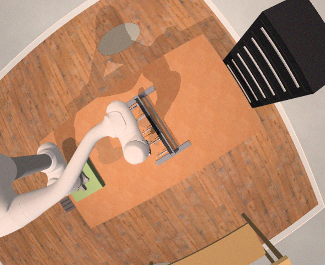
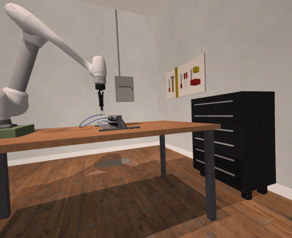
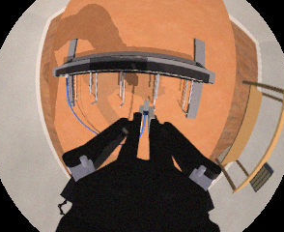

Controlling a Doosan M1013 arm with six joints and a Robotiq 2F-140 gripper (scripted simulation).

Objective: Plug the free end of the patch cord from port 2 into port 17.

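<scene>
The pale plug is 30 mm below my hand and 10 mm ahead of it.
</scene>
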